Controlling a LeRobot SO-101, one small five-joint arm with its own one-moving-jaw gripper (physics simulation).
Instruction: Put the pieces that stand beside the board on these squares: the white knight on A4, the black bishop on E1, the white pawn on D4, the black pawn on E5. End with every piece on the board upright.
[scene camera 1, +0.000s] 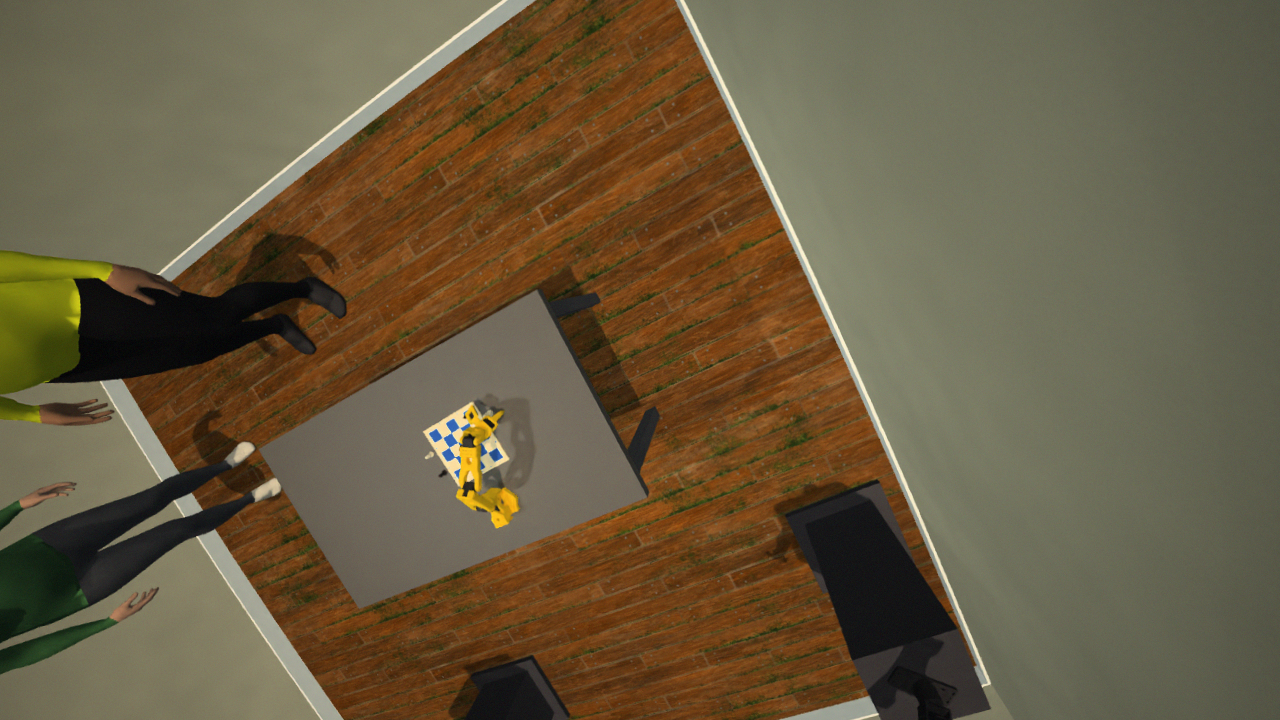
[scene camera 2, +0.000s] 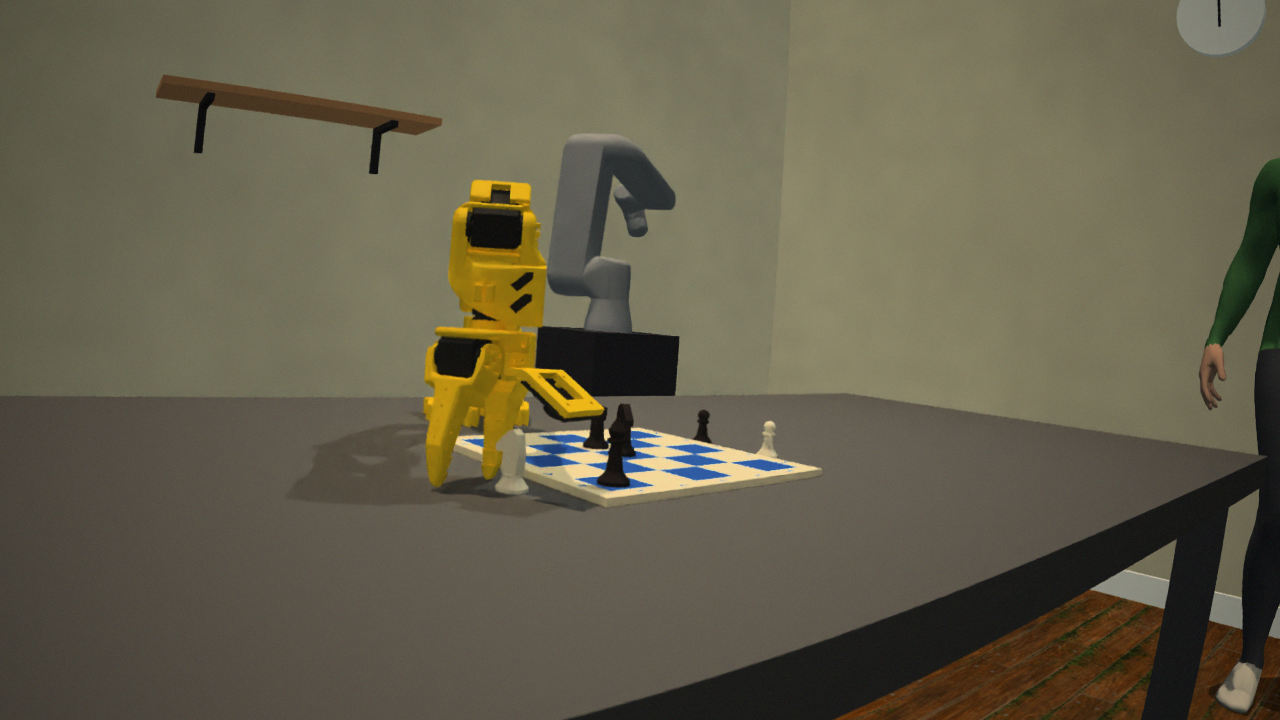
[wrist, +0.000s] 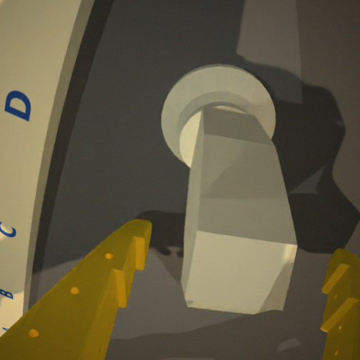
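Note:
The white knight stands upright on the table beside the board, near the edge lettered C and D. My gripper is open and holds nothing. Its jaw tips are low near the table, on either side of the knight's upper part in the wrist view, with gaps to both jaws. A white pawn and a black pawn stand upright beyond the board's far side. I cannot tell which dark piece is the black bishop.
A black piece stands upright on the board's near corner. Two more black pieces, one and another, stand upright farther in, close to the arm's yellow bracket. The grey table carries the arm and the board.

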